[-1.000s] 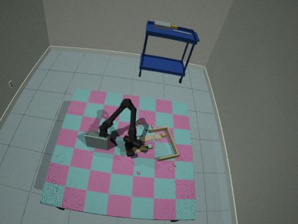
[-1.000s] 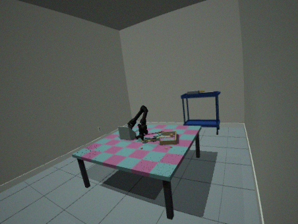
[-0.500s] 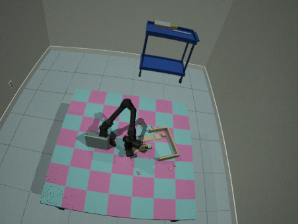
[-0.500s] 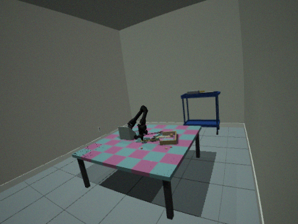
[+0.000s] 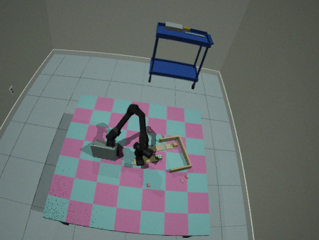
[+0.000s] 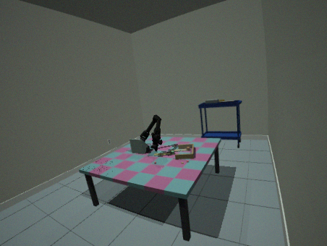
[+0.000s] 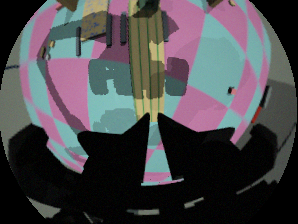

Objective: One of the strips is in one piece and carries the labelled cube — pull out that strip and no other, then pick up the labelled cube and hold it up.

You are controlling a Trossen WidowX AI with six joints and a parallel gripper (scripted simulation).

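Right now my gripper tip is 180 mm short of the labelled cube, 50 mm to the right of it and 20 mm above it.
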